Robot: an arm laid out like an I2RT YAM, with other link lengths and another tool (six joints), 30 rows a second.
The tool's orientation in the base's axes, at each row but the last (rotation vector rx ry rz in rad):
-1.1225, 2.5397, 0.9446
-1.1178, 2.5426, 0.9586
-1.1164, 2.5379, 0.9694
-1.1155, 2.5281, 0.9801
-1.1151, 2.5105, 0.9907
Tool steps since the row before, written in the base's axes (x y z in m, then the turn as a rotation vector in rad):
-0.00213, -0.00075, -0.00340, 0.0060, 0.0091, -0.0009
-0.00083, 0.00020, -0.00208, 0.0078, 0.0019, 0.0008
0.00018, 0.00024, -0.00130, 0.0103, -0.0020, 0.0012
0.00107, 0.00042, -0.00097, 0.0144, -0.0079, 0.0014
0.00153, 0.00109, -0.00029, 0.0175, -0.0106, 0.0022
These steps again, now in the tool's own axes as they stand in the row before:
0.00335, -0.00045, 0.00229, -0.0091, -0.0002, 0.0061
0.00133, -0.00031, 0.00178, -0.0069, -0.0043, 0.0000
0.00029, -0.00064, 0.00113, -0.0065, -0.0078, -0.0030
-0.00057, -0.00104, 0.00093, -0.0060, -0.0136, -0.0072
-0.00155, -0.00072, 0.00083, -0.0069, -0.0167, -0.0098

